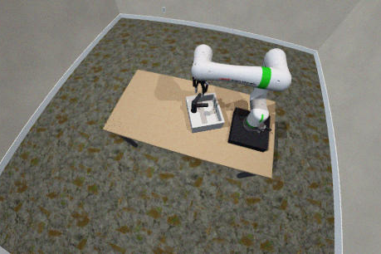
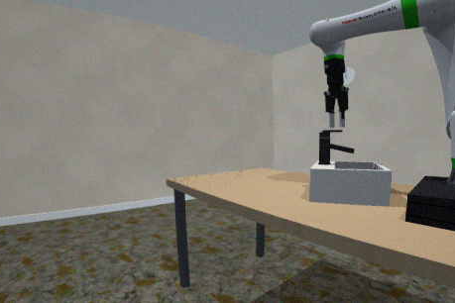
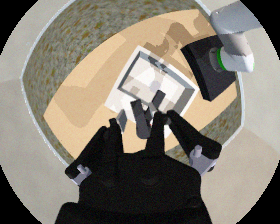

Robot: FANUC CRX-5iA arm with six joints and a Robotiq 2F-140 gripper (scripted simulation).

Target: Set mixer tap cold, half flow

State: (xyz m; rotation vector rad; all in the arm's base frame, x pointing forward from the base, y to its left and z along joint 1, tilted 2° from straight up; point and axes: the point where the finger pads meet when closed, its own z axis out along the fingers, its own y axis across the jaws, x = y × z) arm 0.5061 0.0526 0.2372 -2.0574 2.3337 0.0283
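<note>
Right now the lever is 50 mm below my hand and 30 mm to the left of it. From my hand the other things lie so: black mixer tap: 90 mm below, 50 mm to the left; white basin: 280 mm below, 80 mm behind.
</note>
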